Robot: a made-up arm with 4 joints.
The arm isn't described. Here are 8 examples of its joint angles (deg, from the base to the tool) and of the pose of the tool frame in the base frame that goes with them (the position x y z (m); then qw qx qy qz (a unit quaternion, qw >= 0)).
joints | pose
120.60 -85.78 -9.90 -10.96 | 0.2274 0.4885 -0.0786 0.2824 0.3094 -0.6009 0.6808
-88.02 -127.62 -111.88 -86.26 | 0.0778 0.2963 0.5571 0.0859 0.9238 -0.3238 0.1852
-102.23 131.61 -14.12 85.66 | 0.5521 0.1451 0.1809 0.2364 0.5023 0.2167 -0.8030
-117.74 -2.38 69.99 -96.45 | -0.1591 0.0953 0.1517 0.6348 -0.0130 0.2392 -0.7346
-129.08 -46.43 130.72 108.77 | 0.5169 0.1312 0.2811 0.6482 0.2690 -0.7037 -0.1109
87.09 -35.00 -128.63 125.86 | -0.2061 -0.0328 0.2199 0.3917 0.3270 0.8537 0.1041
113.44 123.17 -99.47 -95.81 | -0.1154 -0.1904 -0.4717 0.9460 0.1290 -0.1303 -0.2675
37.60 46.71 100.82 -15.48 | 0.0240 -0.4403 -0.3393 0.4528 0.0503 -0.5746 -0.6800
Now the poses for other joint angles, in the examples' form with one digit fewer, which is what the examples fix.
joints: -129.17 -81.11 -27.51 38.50
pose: -0.226 0.290 0.443 0.574 0.259 0.729 -0.267
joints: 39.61 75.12 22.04 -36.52
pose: -0.115 -0.578 -0.163 0.818 -0.269 -0.463 -0.211
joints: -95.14 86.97 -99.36 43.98
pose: 0.079 -0.475 -0.089 0.025 -0.126 -0.387 -0.913
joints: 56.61 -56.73 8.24 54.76
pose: 0.201 -0.030 -0.448 0.906 0.034 -0.421 -0.027
